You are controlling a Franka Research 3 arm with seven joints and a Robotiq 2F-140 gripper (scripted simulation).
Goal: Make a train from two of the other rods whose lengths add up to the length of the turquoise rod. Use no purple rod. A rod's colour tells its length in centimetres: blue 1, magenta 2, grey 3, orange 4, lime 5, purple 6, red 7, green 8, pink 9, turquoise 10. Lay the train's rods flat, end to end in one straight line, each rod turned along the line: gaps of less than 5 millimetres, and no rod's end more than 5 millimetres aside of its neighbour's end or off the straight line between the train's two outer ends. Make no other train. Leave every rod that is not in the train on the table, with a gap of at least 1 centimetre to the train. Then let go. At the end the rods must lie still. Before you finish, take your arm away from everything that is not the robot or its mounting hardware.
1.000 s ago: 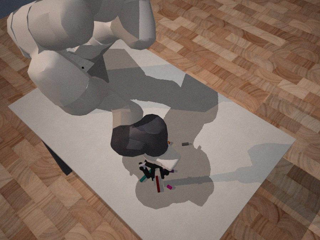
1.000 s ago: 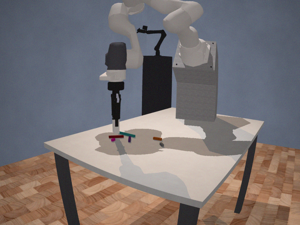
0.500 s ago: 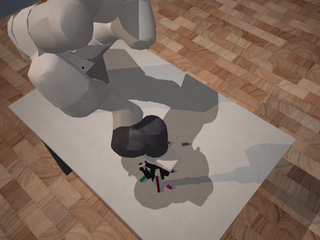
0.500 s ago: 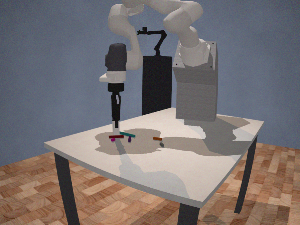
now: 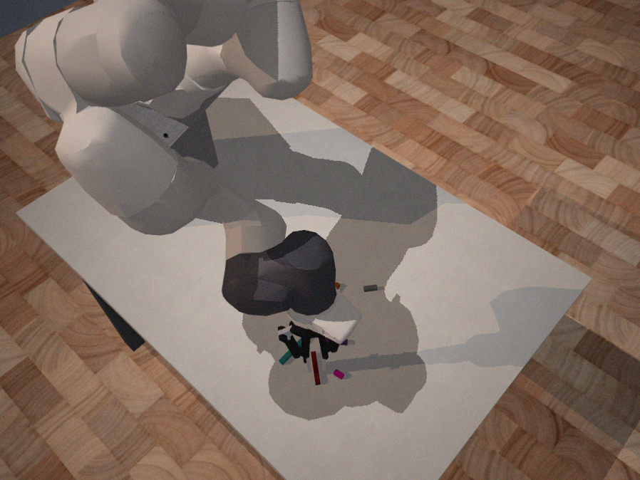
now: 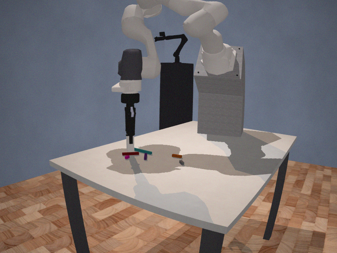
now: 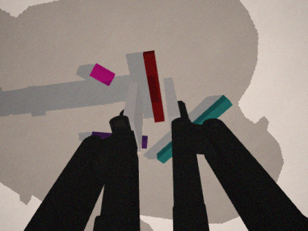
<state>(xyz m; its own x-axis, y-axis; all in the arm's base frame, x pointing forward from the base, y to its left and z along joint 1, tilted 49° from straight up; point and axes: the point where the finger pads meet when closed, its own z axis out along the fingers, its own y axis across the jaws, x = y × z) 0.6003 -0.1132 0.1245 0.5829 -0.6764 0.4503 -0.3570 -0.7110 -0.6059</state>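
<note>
My hand is 5 cm above the red rod. Also, from my hand: magenta rod (4 cm ahead, 3 cm to the left, 5 cm below); turquoise rod (6 cm behind, 5 cm below); purple rod (2 cm behind, 7 cm to the left, 5 cm below).
</note>
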